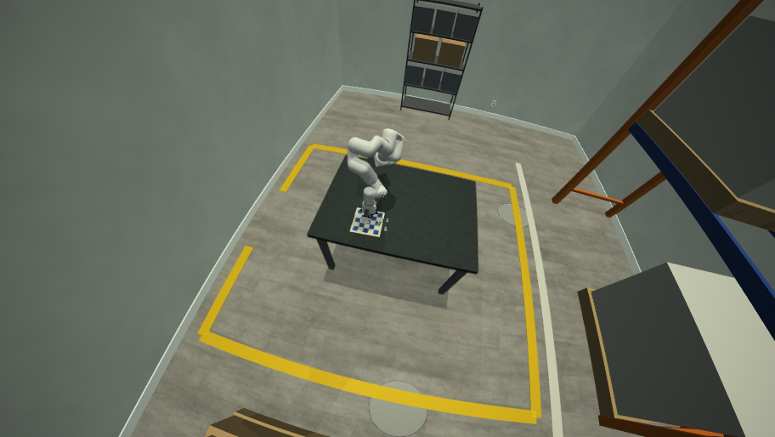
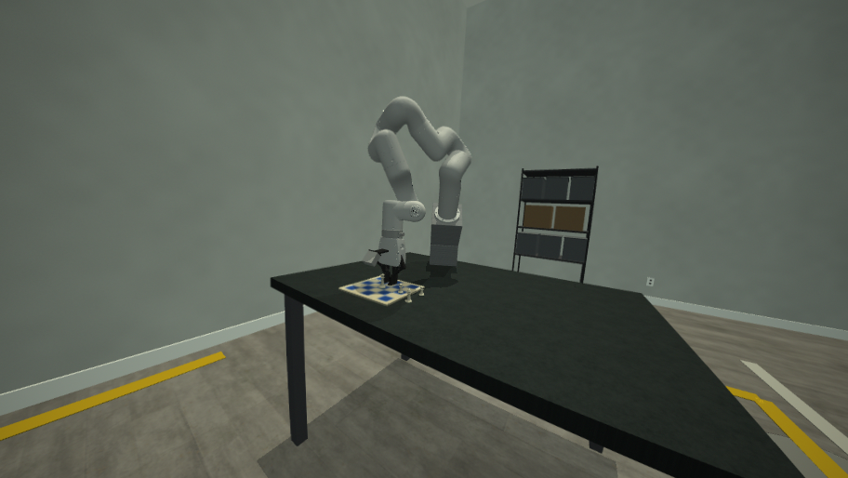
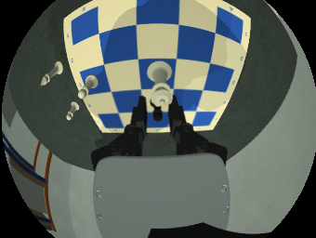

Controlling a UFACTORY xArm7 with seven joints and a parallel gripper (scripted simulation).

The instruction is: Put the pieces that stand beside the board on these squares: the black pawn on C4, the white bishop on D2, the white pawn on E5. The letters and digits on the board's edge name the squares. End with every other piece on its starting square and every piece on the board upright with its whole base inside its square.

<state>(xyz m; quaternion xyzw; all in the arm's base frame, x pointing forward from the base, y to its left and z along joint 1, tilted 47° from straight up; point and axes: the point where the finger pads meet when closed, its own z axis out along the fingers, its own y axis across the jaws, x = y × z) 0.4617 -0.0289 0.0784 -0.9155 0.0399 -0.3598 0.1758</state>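
The black pawn lies 10 mm below my hand. Also, from my hand: white piece 40 mm ahead; then cream chessboard 40 mm ahead, 30 mm below.
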